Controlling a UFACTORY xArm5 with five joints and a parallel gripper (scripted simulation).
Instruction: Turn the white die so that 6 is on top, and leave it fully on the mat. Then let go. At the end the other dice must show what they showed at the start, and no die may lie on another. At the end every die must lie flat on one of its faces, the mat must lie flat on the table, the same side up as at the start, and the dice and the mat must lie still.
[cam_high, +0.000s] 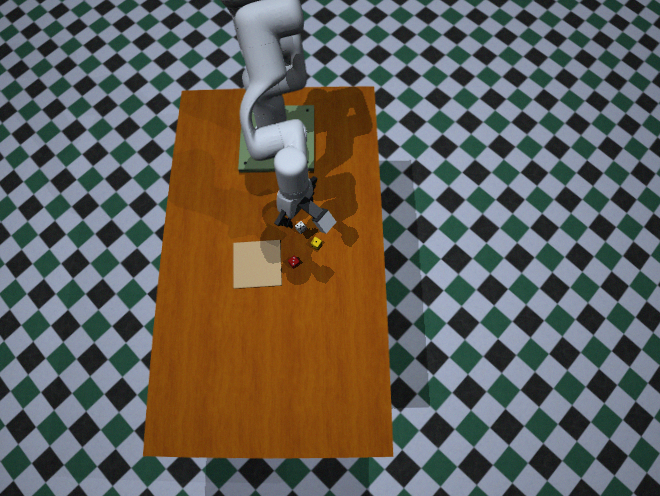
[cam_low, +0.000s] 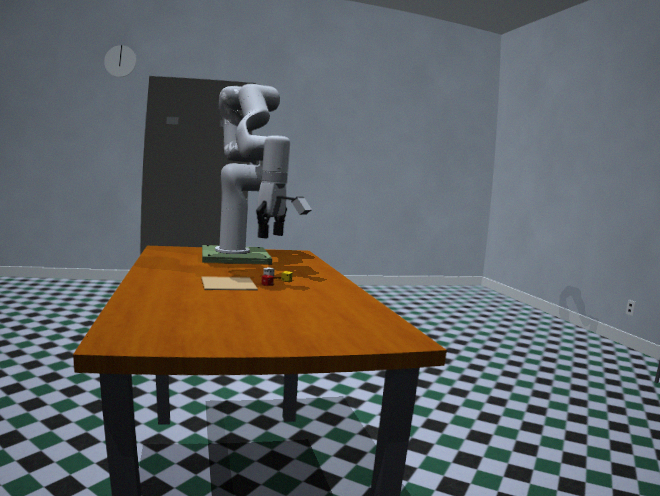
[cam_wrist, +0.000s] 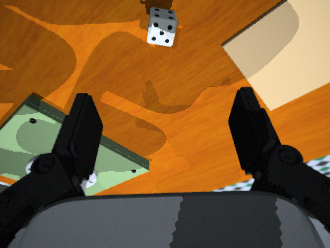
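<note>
Right now my hand is 12 cm above the white die. The rest, counted from my hand: yellow die 12 cm below, 5 cm to the left, 4 cm ahead; then tan mat 13 cm below, 13 cm ahead, 11 cm to the right; then red die 12 cm below, 11 cm ahead.
</note>
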